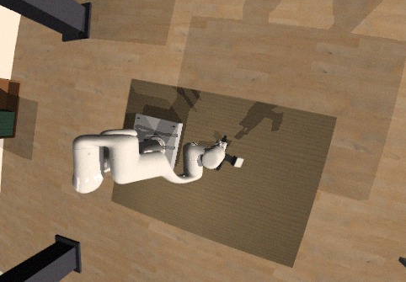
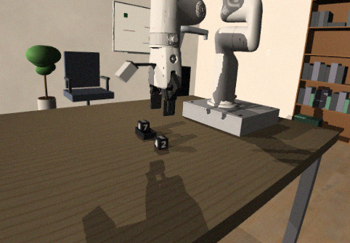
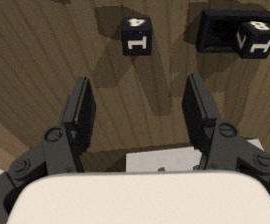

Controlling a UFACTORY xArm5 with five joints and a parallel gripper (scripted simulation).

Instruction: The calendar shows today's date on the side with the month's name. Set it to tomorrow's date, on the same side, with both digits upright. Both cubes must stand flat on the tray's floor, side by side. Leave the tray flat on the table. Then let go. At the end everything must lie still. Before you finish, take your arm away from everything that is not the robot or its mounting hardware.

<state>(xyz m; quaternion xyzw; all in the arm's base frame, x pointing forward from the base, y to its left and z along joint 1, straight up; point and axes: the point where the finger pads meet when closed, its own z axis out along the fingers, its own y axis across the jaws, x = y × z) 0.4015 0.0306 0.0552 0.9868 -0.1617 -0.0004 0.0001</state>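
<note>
The dark calendar tray is 40 mm behind my hand, 100 mm to the right of it and 110 mm below it.
</note>
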